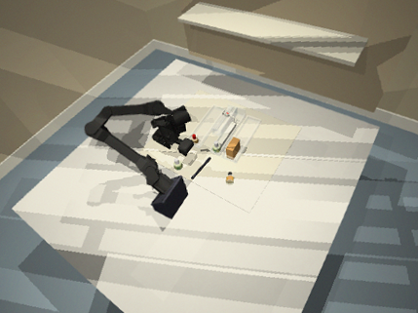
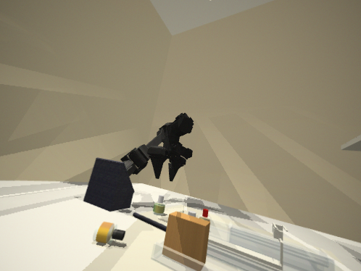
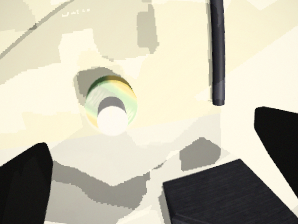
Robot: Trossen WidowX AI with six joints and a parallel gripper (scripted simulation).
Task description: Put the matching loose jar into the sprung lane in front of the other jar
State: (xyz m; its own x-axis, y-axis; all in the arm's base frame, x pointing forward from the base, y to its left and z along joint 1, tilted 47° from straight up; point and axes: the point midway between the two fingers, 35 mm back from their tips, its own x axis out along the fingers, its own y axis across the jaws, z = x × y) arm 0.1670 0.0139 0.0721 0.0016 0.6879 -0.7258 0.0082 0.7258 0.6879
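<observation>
The brown block is 18 cm ahead of my gripper tip, 17 cm to the right of it and 8 cm below it. From my gripper tip the other things lie so: black rod 11 cm below, 8 cm to the right, 3 cm ahead.
</observation>
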